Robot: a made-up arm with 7 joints.
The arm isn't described. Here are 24 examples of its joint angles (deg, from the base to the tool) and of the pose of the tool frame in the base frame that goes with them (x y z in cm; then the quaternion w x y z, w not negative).
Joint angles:
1: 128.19 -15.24 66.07 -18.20 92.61 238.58 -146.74
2: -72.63 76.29 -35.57 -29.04 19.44 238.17 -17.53
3: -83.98 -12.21 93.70 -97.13 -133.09 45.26 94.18
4: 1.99 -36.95 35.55 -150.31 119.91 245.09 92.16
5: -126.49 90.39 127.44 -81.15 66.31 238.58 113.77
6: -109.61 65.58 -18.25 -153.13 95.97 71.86 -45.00
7: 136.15 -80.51 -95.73 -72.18 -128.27 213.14 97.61
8: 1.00 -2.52 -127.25 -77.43 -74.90 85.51 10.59
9: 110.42 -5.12 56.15 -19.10 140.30 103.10 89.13
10: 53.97 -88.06 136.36 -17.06 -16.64 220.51 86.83
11: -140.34 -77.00 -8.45 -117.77 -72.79 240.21 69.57
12: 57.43 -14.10 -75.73 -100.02 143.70 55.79 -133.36
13: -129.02 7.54 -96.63 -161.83 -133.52 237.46 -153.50
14: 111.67 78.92 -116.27 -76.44 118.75 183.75 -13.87
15: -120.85 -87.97 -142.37 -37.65 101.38 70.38 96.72
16: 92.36 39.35 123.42 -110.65 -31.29 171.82 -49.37
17: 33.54 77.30 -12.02 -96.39 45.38 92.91 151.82
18: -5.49 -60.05 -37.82 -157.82 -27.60 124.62 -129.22
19: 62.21 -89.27 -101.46 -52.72 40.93 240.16 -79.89
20: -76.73 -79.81 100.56 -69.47 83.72 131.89 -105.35
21: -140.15 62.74 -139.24 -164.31 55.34 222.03 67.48
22: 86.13 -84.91 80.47 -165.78 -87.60 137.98 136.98
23: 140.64 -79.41 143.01 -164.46 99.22 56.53 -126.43
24: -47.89 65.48 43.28 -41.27 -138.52 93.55 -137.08
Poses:
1: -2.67 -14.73 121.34 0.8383 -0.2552 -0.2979 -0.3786
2: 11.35 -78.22 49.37 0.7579 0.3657 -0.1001 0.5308
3: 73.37 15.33 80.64 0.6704 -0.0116 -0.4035 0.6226
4: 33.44 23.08 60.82 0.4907 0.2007 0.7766 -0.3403
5: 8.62 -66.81 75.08 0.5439 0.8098 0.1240 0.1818
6: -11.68 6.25 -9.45 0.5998 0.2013 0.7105 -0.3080
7: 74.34 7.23 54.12 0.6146 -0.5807 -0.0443 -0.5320
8: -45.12 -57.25 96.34 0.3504 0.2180 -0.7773 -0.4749
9: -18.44 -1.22 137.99 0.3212 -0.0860 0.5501 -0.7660
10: -49.92 -62.70 41.46 0.4754 0.2799 -0.5796 0.5998
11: 0.12 5.50 106.43 0.7992 0.4142 -0.0063 0.4355
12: 68.37 -28.00 82.09 0.3141 0.1059 -0.2800 -0.9010
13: -24.84 22.89 30.63 0.2463 0.7854 0.5186 -0.2314
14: 33.77 56.19 88.85 0.3705 -0.4919 -0.0310 -0.7872
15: 21.42 88.46 18.59 0.1257 0.2701 -0.0928 -0.9501
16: -55.70 -19.10 92.89 0.6736 0.5201 -0.5232 -0.0450
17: 49.01 12.96 -20.46 0.5708 0.0779 -0.7939 -0.1947
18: 39.02 -32.61 68.65 0.1789 0.5761 0.7919 0.0946
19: 1.29 -77.94 35.51 0.3801 0.2619 -0.8393 0.2871
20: 49.09 74.36 50.62 0.1296 0.3421 0.8865 0.2832
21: 8.69 34.99 68.21 0.7444 -0.4870 0.2283 -0.3955
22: -36.36 31.72 42.10 0.4677 -0.2322 -0.3702 -0.7683
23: -30.54 -0.74 5.39 0.4328 -0.5981 0.5712 -0.3588
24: 83.11 -45.61 50.61 0.1259 0.2799 0.5859 -0.7500
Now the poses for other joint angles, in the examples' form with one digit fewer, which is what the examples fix.
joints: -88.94 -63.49 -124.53 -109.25 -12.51 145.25 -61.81
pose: -63.1 40.2 20.3 0.268 0.179 -0.917 0.234
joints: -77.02 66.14 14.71 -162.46 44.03 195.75 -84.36
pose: 5.5 -1.0 -2.3 0.266 -0.935 0.178 0.152
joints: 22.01 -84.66 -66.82 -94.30 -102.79 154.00 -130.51
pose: -4.1 -68.4 83.9 0.655 0.553 0.460 -0.233
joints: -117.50 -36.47 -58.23 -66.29 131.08 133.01 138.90
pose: -45.9 36.6 111.0 0.846 0.070 -0.033 -0.527
